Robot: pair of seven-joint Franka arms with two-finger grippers.
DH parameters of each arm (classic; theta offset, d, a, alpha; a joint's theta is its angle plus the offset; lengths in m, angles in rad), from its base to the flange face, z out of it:
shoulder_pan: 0 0.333 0 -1.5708
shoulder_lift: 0 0 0 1.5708
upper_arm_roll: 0 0.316 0.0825 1.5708
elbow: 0 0 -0.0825 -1.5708
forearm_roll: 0 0.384 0 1.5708
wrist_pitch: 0 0 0.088 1.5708
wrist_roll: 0 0.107 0 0
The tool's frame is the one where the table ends.
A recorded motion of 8 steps. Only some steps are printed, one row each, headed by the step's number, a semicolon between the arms.
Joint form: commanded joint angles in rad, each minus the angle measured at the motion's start. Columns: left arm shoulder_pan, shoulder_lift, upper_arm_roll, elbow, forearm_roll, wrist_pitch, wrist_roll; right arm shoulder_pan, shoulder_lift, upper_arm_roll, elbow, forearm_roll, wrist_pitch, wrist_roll.
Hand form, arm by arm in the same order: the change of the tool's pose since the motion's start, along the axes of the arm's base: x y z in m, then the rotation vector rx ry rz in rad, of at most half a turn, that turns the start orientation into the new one. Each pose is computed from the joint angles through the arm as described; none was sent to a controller.
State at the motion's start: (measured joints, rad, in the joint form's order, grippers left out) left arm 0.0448 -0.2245 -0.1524 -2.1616 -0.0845 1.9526 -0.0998; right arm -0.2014 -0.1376 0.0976 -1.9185 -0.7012 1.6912 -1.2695
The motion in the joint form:
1: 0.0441 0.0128 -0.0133 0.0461 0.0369 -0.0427 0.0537; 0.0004 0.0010 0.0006 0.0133 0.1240 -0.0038 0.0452
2: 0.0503 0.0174 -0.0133 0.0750 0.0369 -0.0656 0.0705; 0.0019 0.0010 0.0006 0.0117 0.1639 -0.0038 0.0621
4: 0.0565 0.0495 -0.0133 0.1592 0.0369 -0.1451 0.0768; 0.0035 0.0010 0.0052 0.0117 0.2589 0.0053 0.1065
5: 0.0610 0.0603 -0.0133 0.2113 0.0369 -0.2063 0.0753; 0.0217 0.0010 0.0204 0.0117 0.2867 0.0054 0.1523
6: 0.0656 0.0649 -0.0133 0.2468 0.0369 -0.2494 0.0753; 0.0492 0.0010 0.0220 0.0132 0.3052 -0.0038 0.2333
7: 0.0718 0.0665 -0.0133 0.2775 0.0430 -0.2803 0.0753; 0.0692 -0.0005 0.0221 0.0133 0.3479 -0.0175 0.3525
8: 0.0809 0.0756 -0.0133 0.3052 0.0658 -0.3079 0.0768; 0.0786 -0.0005 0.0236 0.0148 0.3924 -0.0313 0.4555
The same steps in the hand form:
1: 0.0068 0.0162 0.0117 0.0356 0.0055 -0.0381; 0.0007 0.0098 -0.0015 0.1144 -0.0490 -0.0623
2: 0.0097 0.0186 0.0213 0.0345 0.0037 -0.0499; 0.0006 0.0138 -0.0043 0.1515 -0.0605 -0.0832
4: 0.0188 0.0207 0.0388 0.0293 0.0308 -0.0542; 0.0022 0.0254 -0.0080 0.2391 -0.0988 -0.1303
5: 0.0207 0.0223 0.0531 0.0275 0.0507 -0.0511; 0.0048 0.0452 -0.0091 0.2608 -0.1201 -0.1424
6: 0.0209 0.0243 0.0642 0.0266 0.0629 -0.0485; 0.0056 0.0614 -0.0098 0.2706 -0.1526 -0.1914
7: 0.0210 0.0276 0.0754 0.0321 0.0647 -0.0445; 0.0044 0.0750 -0.0115 0.2972 -0.1986 -0.2919
8: 0.0228 0.0344 0.0817 0.0530 0.0732 -0.0406; 0.0031 0.0843 -0.0132 0.3242 -0.2326 -0.3898

